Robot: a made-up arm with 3 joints. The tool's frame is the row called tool. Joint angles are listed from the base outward. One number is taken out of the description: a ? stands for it. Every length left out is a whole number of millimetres.
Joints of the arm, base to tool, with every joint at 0 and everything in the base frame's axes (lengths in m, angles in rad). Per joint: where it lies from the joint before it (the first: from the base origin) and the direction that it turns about. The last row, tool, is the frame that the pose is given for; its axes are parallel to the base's.
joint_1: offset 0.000 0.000 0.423 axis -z
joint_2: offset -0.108 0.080 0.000 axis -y
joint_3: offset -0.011 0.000 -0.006 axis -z
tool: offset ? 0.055 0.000
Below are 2 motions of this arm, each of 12 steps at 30 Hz.
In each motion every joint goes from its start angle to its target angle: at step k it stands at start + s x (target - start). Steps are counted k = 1, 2, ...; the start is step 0. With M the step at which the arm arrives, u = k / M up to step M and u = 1 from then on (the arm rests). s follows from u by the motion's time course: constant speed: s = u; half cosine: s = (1 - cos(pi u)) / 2; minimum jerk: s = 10 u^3 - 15 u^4 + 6 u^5.
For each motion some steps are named. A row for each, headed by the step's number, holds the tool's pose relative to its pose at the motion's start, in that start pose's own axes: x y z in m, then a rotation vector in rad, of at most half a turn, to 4 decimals.
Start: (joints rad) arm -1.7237 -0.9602 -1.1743
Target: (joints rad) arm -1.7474 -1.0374 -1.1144
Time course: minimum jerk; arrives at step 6
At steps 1, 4, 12:
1: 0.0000 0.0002 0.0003 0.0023 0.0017 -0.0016
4: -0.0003 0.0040 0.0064 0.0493 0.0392 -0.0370
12: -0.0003 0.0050 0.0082 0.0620 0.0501 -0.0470

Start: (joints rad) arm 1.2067 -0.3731 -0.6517
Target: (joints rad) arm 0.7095 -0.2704 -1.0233
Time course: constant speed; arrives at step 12
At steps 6, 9, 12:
6: -0.0442 -0.0651 -0.0071 -0.0974 0.0199 0.4194
9: -0.0568 -0.1014 -0.0071 -0.1419 0.0340 0.6305
12: -0.0628 -0.1384 -0.0050 -0.1837 0.0506 0.8424

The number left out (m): -0.107
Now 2 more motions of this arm.
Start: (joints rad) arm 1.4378 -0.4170 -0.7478
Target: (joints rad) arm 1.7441 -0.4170 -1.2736
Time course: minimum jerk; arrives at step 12
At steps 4, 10, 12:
4: 0.0061 -0.0034 0.0011 0.0181 -0.0187 0.0516
10: 0.0311 -0.0208 0.0029 0.0645 -0.1007 0.2364
12: 0.0324 -0.0219 0.0030 0.0659 -0.1050 0.2451

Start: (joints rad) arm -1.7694 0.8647 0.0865
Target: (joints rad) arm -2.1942 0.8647 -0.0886
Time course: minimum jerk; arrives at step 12
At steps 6, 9, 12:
6: -0.0166 -0.0518 0.0186 0.1617 0.0069 0.2252
9: -0.0228 -0.0959 0.0261 0.2910 0.0023 0.4030
12: -0.0234 -0.1077 0.0269 0.3250 -0.0003 0.4492

